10 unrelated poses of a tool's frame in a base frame.
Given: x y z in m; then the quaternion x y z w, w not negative.
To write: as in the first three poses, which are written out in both.
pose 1, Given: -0.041 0.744 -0.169 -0.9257 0.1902 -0.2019 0.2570
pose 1, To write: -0.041 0.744 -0.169 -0.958 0.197 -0.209 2.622
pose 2, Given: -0.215 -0.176 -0.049 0.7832 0.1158 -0.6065 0.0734
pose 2, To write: -0.215 -0.176 -0.049 0.785 0.116 -0.608 2.995
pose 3, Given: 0.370 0.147 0.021 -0.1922 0.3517 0.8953 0.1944
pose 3, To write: 0.370 0.147 0.021 -0.196 0.359 0.913 2.750
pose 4, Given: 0.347 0.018 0.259 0.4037 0.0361 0.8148 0.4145
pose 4, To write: 0.347 0.018 0.259 0.444 0.040 0.895 2.287
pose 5, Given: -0.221 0.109 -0.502 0.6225 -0.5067 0.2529 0.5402
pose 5, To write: -0.221 0.109 -0.502 0.740 -0.602 0.301 2.000
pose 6, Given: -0.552 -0.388 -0.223 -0.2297 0.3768 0.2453 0.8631
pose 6, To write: -0.552 -0.388 -0.223 -0.455 0.746 0.486 1.059
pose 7, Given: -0.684 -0.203 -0.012 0.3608 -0.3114 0.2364 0.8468
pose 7, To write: -0.684 -0.203 -0.012 0.678 -0.585 0.444 1.122
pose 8, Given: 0.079 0.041 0.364 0.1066 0.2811 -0.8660 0.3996
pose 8, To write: 0.079 0.041 0.364 0.116 0.307 -0.945 2.319
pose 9, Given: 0.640 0.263 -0.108 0.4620 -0.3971 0.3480 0.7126
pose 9, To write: 0.640 0.263 -0.108 0.658 -0.566 0.496 1.555
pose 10, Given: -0.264 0.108 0.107 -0.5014 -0.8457 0.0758 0.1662
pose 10, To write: -0.264 0.108 0.107 -0.508 -0.858 0.077 2.808
